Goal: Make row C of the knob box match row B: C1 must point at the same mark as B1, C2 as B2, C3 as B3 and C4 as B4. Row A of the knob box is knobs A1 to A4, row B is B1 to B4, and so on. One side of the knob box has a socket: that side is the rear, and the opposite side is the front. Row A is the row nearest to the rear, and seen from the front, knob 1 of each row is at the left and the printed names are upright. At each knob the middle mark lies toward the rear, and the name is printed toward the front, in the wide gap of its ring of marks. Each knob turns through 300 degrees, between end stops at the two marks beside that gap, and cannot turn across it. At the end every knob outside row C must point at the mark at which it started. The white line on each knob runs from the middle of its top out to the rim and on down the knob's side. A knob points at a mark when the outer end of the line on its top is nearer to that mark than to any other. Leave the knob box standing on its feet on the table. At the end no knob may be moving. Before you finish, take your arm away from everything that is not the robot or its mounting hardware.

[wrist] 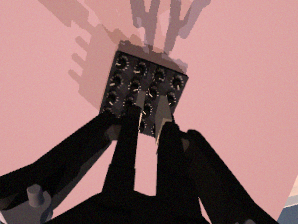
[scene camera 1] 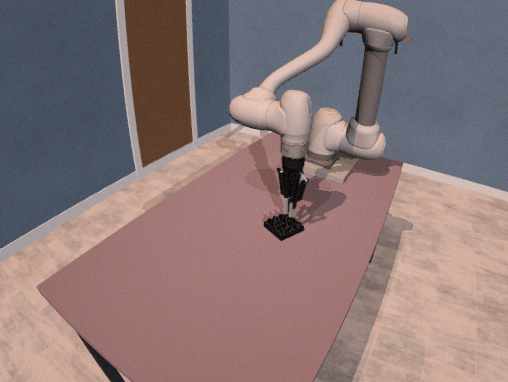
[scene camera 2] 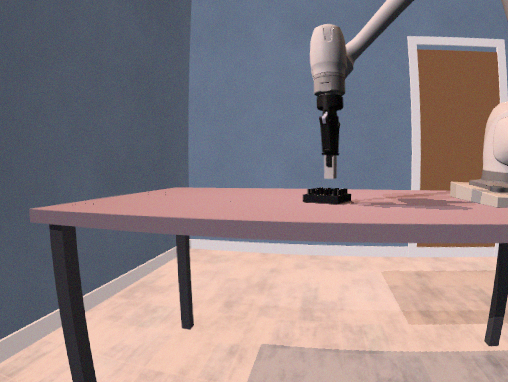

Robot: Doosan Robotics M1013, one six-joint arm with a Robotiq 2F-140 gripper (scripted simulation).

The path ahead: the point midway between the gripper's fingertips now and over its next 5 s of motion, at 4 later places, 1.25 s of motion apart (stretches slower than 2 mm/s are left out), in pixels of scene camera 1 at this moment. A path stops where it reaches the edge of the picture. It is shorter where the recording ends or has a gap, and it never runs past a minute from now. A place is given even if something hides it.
My gripper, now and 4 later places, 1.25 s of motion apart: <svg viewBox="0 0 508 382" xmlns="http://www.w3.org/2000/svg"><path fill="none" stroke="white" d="M289 214L281 204L280 207L280 213L280 215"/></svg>
